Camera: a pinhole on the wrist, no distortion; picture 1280 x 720 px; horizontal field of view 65.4 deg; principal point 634.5 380.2 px. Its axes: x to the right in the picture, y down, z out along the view. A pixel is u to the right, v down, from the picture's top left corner.
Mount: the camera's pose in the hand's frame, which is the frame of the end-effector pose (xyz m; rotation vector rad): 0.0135 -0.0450 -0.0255 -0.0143 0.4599 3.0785
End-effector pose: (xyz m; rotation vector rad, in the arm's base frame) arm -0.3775 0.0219 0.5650 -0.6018 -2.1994 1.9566
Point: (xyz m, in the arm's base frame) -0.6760 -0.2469 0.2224
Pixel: 217.7 48.4
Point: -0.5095 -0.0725 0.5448
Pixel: 177.9 477.0
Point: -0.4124 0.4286 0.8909
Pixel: behind the camera
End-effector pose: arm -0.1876 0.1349 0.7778 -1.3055 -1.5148 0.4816
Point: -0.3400 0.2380 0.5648
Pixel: 742.2 90.3
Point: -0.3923 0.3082 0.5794
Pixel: 553.4 212.8
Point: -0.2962 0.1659 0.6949
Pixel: 833.1 270.2
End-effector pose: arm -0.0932 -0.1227 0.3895 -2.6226 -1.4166 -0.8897
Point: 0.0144 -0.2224 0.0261
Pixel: 1238.5 412.9
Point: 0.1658 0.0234 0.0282
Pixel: 570.0 521.9
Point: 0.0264 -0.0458 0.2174
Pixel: 587.9 466.1
